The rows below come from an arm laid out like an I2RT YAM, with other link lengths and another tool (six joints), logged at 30 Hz.
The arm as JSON. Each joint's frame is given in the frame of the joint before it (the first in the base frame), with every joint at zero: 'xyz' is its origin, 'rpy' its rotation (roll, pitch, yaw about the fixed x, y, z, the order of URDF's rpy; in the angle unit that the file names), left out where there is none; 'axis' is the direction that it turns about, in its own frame. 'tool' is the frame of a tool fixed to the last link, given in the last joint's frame.
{
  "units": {
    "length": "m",
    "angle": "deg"
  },
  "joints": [
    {
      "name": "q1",
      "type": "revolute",
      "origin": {
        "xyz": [
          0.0,
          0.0,
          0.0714
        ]
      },
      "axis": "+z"
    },
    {
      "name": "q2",
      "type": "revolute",
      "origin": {
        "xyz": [
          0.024,
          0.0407,
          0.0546
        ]
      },
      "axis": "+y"
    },
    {
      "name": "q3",
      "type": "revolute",
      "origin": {
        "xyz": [
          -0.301,
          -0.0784,
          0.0
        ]
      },
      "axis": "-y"
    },
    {
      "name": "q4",
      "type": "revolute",
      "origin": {
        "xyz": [
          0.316,
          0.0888,
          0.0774
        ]
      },
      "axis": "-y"
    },
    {
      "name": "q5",
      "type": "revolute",
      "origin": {
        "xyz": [
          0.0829,
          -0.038,
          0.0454
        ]
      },
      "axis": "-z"
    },
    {
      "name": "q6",
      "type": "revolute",
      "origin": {
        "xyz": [
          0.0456,
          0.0,
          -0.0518
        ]
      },
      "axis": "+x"
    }
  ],
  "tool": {
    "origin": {
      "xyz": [
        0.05,
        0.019,
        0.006
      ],
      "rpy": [
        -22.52,
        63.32,
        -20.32
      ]
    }
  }
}
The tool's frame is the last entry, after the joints.
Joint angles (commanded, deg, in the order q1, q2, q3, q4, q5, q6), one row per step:
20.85, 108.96, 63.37, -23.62, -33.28, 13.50
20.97, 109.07, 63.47, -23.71, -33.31, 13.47
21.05, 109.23, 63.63, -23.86, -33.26, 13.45
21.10, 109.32, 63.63, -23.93, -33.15, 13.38
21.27, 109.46, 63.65, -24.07, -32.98, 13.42
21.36, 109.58, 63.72, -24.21, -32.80, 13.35
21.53, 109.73, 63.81, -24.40, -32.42, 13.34
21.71, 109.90, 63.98, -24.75, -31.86, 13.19
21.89, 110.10, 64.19, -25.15, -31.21, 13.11
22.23, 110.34, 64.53, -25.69, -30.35, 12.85
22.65, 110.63, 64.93, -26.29, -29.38, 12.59
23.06, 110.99, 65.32, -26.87, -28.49, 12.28
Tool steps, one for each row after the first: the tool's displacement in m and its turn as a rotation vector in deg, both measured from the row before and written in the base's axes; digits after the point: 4 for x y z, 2 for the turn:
-0.0003, 0.0010, -0.0003, -0.01, 0.08, 0.15
0.0001, 0.0007, -0.0005, -0.10, 0.11, 0.08
-0.0003, 0.0002, -0.0009, -0.16, 0.07, 0.07
-0.0009, 0.0009, -0.0013, -0.24, 0.21, 0.08
-0.0003, 0.0004, -0.0008, -0.23, 0.07, 0.08
-0.0005, 0.0008, -0.0012, -0.42, 0.10, 0.05
-0.0004, 0.0007, -0.0012, -0.63, 0.04, 0.11
-0.0002, 0.0006, -0.0014, -0.72, 0.09, 0.03
-0.0005, 0.0016, -0.0013, -0.94, -0.05, 0.28
-0.0006, 0.0020, -0.0015, -1.05, -0.05, 0.33
-0.0008, 0.0020, -0.0019, -1.01, 0.01, 0.40

